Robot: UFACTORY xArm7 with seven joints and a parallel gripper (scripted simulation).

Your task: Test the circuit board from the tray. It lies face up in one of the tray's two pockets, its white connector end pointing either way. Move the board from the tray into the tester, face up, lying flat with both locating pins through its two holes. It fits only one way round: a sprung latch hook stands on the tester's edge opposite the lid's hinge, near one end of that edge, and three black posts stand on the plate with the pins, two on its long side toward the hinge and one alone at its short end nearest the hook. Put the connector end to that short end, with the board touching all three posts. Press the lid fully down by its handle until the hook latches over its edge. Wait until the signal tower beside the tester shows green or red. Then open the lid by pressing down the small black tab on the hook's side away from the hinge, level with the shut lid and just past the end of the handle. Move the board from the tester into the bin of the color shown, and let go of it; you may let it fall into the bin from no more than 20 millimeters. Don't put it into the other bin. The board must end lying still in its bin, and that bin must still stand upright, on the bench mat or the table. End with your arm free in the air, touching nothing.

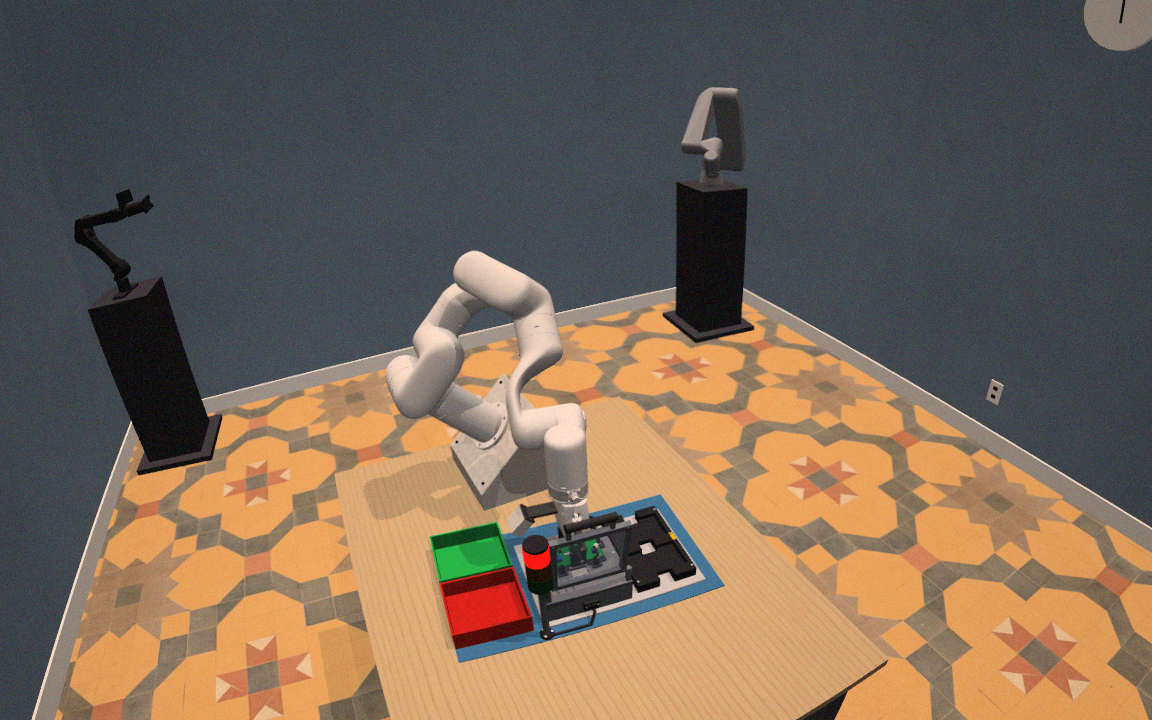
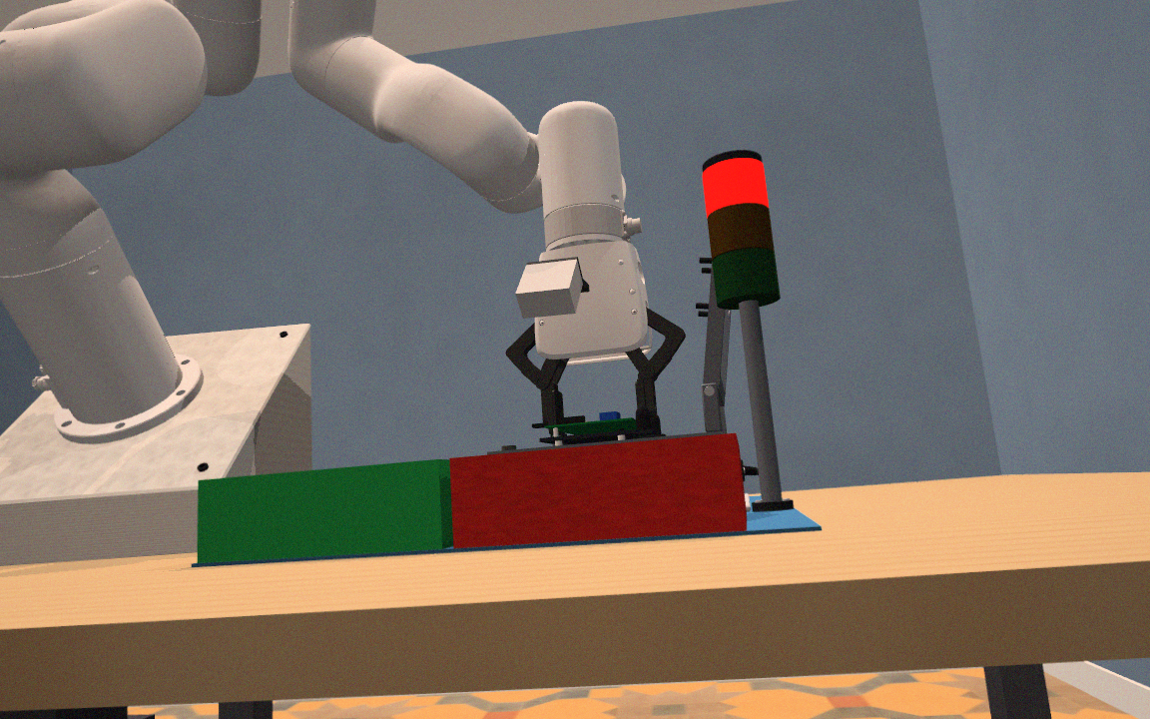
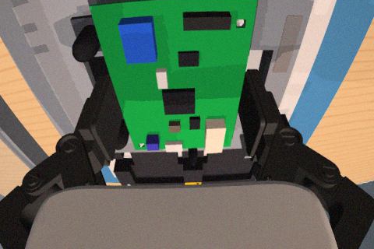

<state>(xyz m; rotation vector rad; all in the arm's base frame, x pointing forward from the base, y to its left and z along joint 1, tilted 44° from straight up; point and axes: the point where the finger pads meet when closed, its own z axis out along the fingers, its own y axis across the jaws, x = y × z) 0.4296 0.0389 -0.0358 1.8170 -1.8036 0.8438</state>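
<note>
My hand is 1 cm above the green circuit board. From my hand the other things lie so: tester plate (1 cm ahead, 1 cm to the left, 2 cm below); tester lid (12 cm ahead, 10 cm above); black latch tab (6 cm behind, 6 cm to the left).
</note>
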